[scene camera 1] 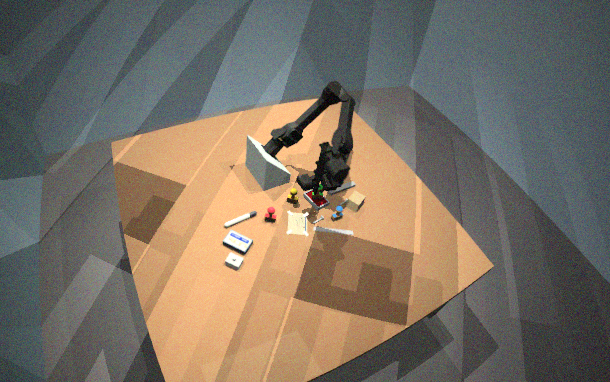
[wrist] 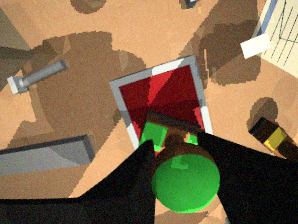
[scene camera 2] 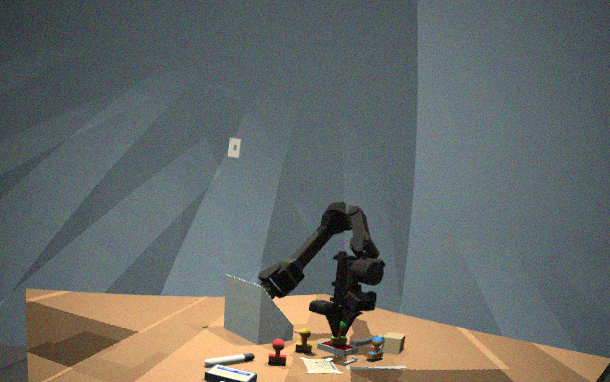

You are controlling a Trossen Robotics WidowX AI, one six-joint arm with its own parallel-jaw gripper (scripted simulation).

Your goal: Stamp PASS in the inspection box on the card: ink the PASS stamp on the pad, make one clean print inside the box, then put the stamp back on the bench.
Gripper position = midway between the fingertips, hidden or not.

In view: my gripper (scene camera 2: 339,336) and a green-knobbed stamp (wrist: 184,176).
My gripper shows as well in scene camera 1 (scene camera 1: 317,193) and in the wrist view (wrist: 175,143).
